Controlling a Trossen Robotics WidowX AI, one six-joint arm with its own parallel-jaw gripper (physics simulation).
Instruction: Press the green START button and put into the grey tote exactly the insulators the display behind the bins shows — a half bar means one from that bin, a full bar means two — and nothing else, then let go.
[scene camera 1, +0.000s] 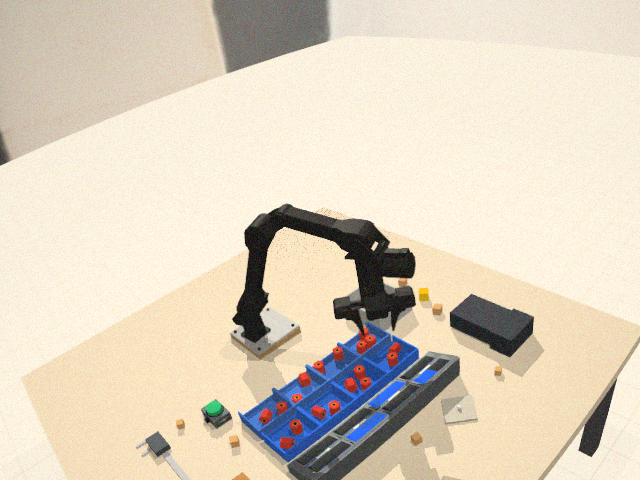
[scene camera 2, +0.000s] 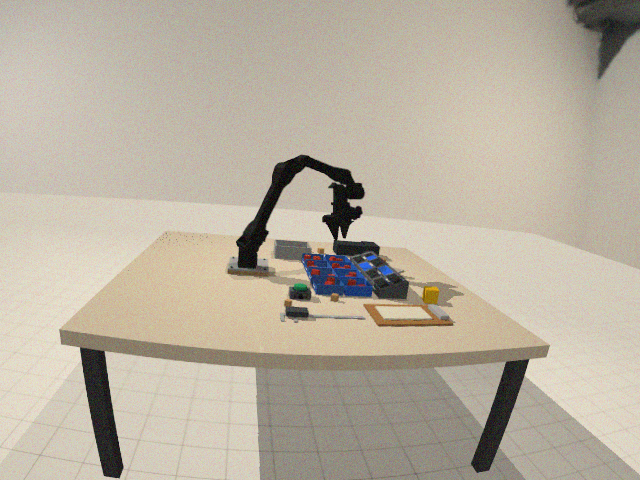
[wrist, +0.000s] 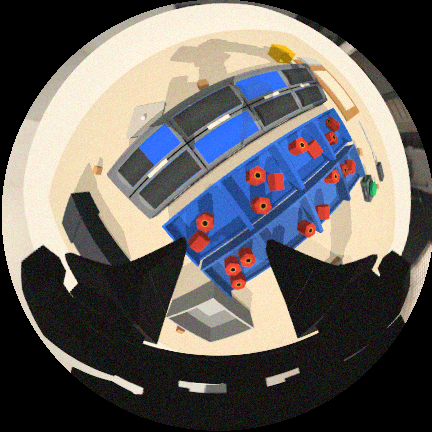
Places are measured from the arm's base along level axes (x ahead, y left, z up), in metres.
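Where they show: gripper, between the fingertips: (scene camera 1: 378, 332) (scene camera 2: 340, 239) (wrist: 226, 244); arm's base, origin of its link: (scene camera 1: 255, 332) (scene camera 2: 246, 265).
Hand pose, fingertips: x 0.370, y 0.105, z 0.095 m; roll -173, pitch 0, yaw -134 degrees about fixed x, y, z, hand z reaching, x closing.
Things, the pixels of their top centre, and the offset from my fingertips.
- green START button, centre of its top: (scene camera 1: 213, 406) (scene camera 2: 300, 284) (wrist: 375, 188) 0.221 m back, 0.368 m right, 0.076 m down
- grey tote, centre of its top: (wrist: 210, 326) (scene camera 1: 375, 296) (scene camera 2: 292, 243) 0.157 m back, 0.170 m left, 0.063 m down
- black box, centre of its top: (scene camera 1: 491, 314) (wrist: 81, 244) (scene camera 2: 356, 242) 0.161 m ahead, 0.258 m left, 0.061 m down
- yellow cube, centre of its top: (scene camera 1: 423, 290) 0.079 m back, 0.289 m left, 0.090 m down
- yellow block, centre of its top: (scene camera 2: 431, 288) (wrist: 283, 48) 0.216 m ahead, 0.405 m right, 0.072 m down
- pale plate, centre of its top: (wrist: 144, 118) (scene camera 1: 459, 408) 0.239 m ahead, 0.018 m right, 0.111 m down
- caliper, centre of its top: (scene camera 1: 165, 462) (scene camera 2: 324, 312) (wrist: 376, 150) 0.189 m back, 0.548 m right, 0.098 m down
- wooden frame, centre of its top: (scene camera 2: 408, 310) (wrist: 334, 83) 0.074 m ahead, 0.531 m right, 0.099 m down
The green START button (scene camera 1: 214, 408) (scene camera 2: 299, 287) (wrist: 373, 189) is beside one end of the blue bins (scene camera 1: 381, 367) (scene camera 2: 361, 287) (wrist: 220, 200). Red insulators lie in the two rows of bins. The display (scene camera 1: 403, 408) (scene camera 2: 392, 289) (wrist: 207, 111) is lit: in the wrist view its far row shows a half bar at the left end and a full bar third from left; its near row shows a full bar second from left. The grey tote (scene camera 2: 292, 250) (wrist: 225, 327) shows no insulator inside. My gripper (scene camera 1: 377, 336) (scene camera 2: 340, 236) (wrist: 226, 244) is open and empty above the tote end of the bins.
A black box (scene camera 1: 488, 325) (wrist: 92, 230) stands beyond the bins. Others around are a yellow cube (scene camera 1: 423, 293), another yellow block (scene camera 2: 430, 295) (wrist: 281, 53), a pale plate (scene camera 1: 459, 409) (wrist: 145, 117), a caliper (scene camera 1: 157, 443) (scene camera 2: 297, 312), a wooden frame (scene camera 2: 413, 322) and several small orange cubes.
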